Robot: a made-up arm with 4 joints. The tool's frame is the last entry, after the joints. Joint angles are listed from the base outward.
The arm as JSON. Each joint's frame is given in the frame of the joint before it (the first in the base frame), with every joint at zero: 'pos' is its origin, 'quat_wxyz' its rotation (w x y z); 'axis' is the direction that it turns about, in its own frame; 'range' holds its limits. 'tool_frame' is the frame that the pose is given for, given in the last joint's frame.
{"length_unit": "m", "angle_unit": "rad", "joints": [
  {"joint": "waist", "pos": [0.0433, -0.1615, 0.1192], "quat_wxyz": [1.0, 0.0, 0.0, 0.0], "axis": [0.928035, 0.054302, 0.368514], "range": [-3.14, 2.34]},
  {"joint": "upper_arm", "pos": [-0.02, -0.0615, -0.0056], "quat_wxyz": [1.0, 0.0, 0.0, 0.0], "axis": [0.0, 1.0, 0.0], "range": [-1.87, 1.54]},
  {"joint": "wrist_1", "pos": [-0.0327, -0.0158, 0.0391], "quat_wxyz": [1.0, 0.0, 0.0, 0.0], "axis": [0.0, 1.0, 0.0], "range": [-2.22, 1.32]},
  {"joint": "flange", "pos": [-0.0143, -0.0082, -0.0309], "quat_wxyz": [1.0, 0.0, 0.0, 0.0], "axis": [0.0, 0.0, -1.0], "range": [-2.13, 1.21]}
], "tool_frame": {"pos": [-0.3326, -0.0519, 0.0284], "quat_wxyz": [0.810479, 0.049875, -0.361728, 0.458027]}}
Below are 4 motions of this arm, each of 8 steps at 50 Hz.
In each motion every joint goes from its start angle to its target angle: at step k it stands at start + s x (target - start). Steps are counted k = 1, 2, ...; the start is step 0. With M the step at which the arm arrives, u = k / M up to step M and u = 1 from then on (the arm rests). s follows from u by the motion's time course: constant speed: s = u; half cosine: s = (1 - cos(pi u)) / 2; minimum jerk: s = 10 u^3 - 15 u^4 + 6 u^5.
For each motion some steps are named. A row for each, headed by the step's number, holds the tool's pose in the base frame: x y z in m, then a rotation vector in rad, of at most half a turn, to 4 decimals.
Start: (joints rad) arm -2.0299 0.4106 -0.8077 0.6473
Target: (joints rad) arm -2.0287 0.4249 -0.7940 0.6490
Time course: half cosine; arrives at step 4
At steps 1, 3, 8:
1: -0.2180 -0.1784 -0.0945 -2.2401 -0.4094 0.6098
3: -0.2166 -0.1730 -0.0972 -2.2368 -0.3990 0.5884
8: -0.2163 -0.1719 -0.0977 -2.2360 -0.3968 0.5840

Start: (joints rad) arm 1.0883 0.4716 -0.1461 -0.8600
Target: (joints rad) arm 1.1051 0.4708 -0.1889 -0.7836
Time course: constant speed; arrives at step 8
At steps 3, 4, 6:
3: -0.0288 -0.4925 -0.1628 1.6775 -1.2511 1.6572
4: -0.0318 -0.4920 -0.1624 1.6712 -1.2537 1.6482
6: -0.0379 -0.4909 -0.1617 1.6589 -1.2589 1.6301

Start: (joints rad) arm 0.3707 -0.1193 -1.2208 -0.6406
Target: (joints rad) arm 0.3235 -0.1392 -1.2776 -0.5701
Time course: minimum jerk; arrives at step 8
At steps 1, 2, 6, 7, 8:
1: -0.0342 -0.4086 -0.1932 -0.5272 -2.0250 1.4406
2: -0.0335 -0.4075 -0.1936 -0.5350 -2.0281 1.4345
6: -0.0262 -0.3979 -0.1963 -0.6042 -2.0583 1.3796
7: -0.0252 -0.3969 -0.1966 -0.6117 -2.0619 1.3736
8: -0.0251 -0.3967 -0.1966 -0.6131 -2.0625 1.3725

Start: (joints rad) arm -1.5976 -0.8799 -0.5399 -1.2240
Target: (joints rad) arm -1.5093 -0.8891 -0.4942 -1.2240
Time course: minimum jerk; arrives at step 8
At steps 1, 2, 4, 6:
1: -0.2252 -0.2063 0.4545 -1.4971 0.9086 2.4997
2: -0.2252 -0.2094 0.4541 -1.4942 0.8969 2.5007
4: -0.2248 -0.2234 0.4524 -1.4803 0.8441 2.5048
6: -0.2243 -0.2373 0.4502 -1.4654 0.7917 2.5085

